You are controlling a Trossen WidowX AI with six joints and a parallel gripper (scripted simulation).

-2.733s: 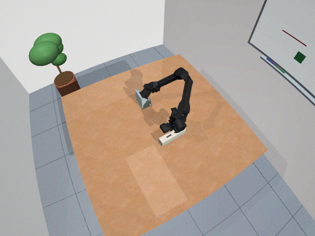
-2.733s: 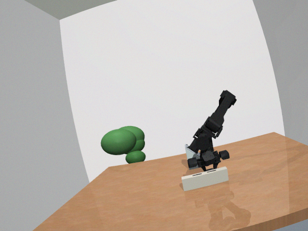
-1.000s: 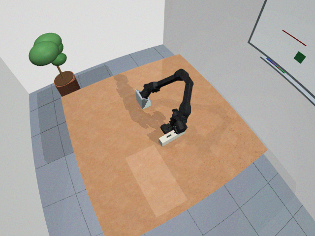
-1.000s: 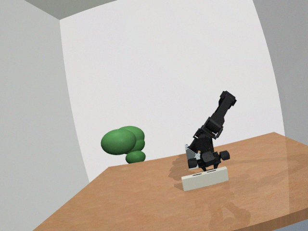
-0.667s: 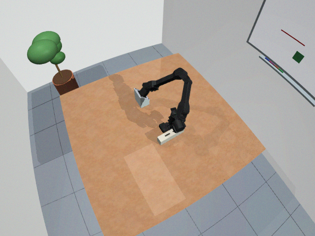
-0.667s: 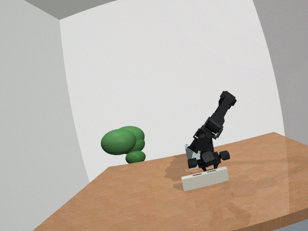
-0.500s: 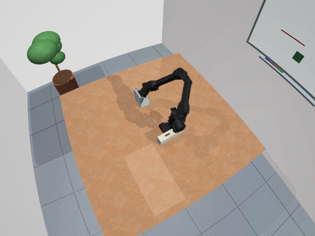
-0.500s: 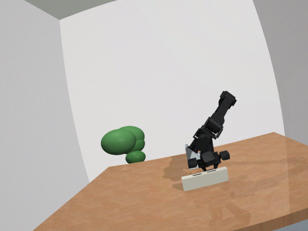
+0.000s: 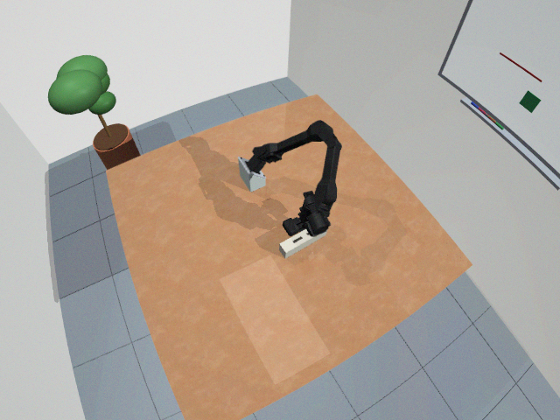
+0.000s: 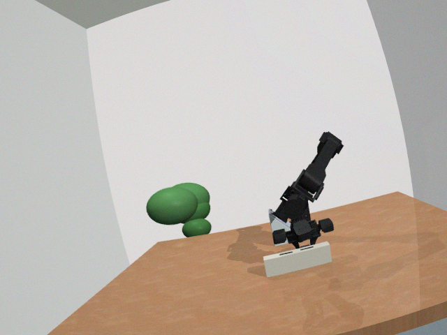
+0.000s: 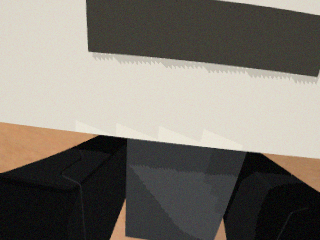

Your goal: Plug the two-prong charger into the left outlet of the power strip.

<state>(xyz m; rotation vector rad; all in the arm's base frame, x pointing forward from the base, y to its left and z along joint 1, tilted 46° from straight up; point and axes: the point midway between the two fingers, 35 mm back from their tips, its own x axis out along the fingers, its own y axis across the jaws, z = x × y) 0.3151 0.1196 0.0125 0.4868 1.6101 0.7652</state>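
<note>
The dark charger is 2 cm ahead of my gripper tip and 1 cm above it.
</note>
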